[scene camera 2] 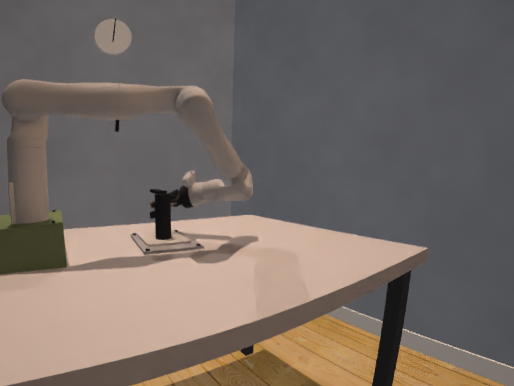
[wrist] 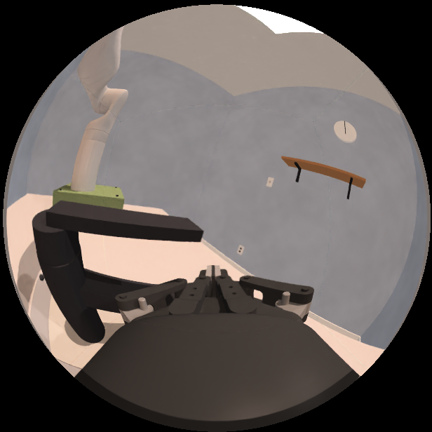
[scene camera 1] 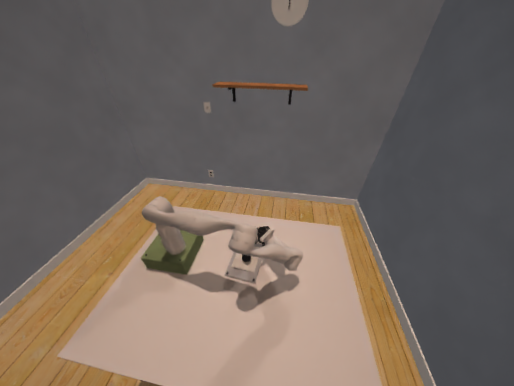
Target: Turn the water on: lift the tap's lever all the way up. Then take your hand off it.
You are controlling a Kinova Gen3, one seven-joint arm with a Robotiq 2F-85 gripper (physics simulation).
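Frame: origin at the arm's base, x down, y right, z back, level; metres.
Where they show: gripper, fingertip midpoint: (scene camera 2: 150, 204); arm's base, link origin: (scene camera 2: 31, 220) (scene camera 1: 177, 247).
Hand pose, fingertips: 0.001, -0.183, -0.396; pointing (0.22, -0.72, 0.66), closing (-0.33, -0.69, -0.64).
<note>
Things, the pixels of their top centre, and the offset from my fingertips, as dx, dy, dz. "pt": a spot on its surface instead. Level surfaces: height alone.
- black tap, surface spot: (scene camera 2: 163, 217) pt +0.019, +0.178, +0.029
- spout, top centre: (scene camera 2: 157, 207) +0.001, +0.086, +0.010
- pale table, surface height: dx +0.100
The black tap (scene camera 2: 163, 217) (wrist: 65, 270) stands upright on its pale base plate (scene camera 1: 242, 274) (scene camera 2: 148, 251). Its black lever (scene camera 2: 158, 191) (wrist: 125, 224) sticks out from the top of the column and looks about level. The spout (scene camera 2: 153, 214) (wrist: 112, 292) juts out below it. My gripper (scene camera 1: 262, 234) (scene camera 2: 153, 204) (wrist: 213, 273) is shut and empty. In scene camera 2 its fingers pass behind the column, at a height between lever and spout. In the wrist view the fingertips are to the right of the lever's free end, lower in the picture, with a gap showing. The arm hides the lever in scene camera 1.
The arm's green base block (scene camera 1: 172, 255) (scene camera 2: 32, 245) (wrist: 90, 196) stands on the pale table (scene camera 1: 200, 325) (scene camera 2: 200, 295), left of the tap. My forearm arches over the tap and comes down on its right. A wooden shelf (scene camera 1: 260, 86) (wrist: 325, 171) hangs on the wall.
</note>
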